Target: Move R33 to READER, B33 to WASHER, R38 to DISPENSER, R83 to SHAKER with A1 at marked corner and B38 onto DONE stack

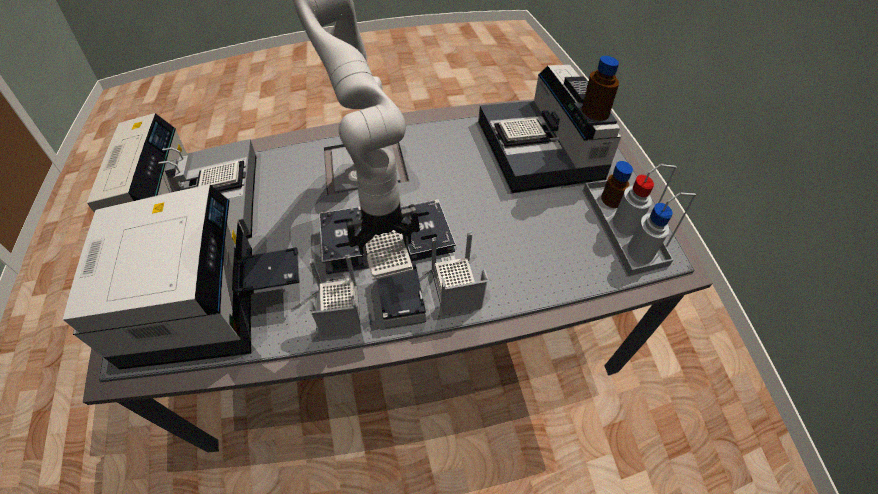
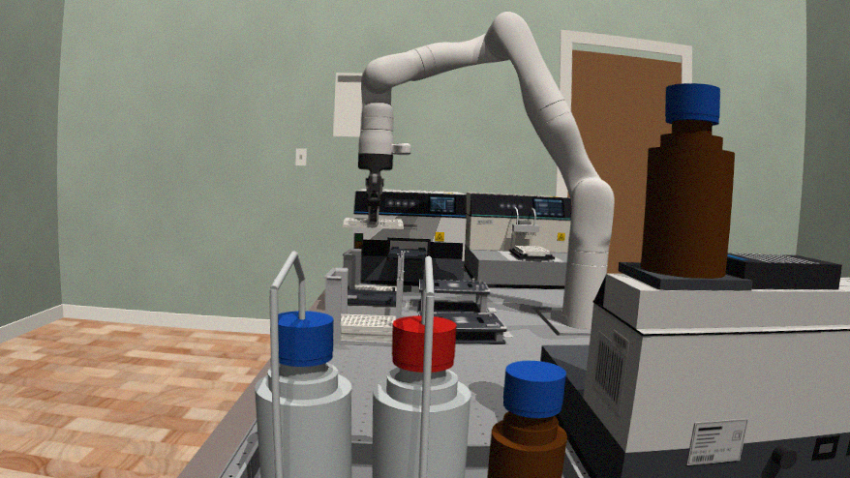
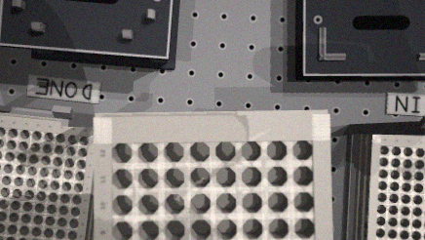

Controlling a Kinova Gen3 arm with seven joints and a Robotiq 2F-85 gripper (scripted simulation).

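Now: hand 29 cm to the left of the dark reader tray, 11 cm above it and 6 cm past it. From my hand the other things lie so: regrip nest RG: 18 cm behind, 16 cm below, 11 cm to the right; reader housing: 58 cm to the right, 5 cm behind, 2 cm above; recovery nest N6: 19 cm below, 19 cm behind, 11 cm to the left.
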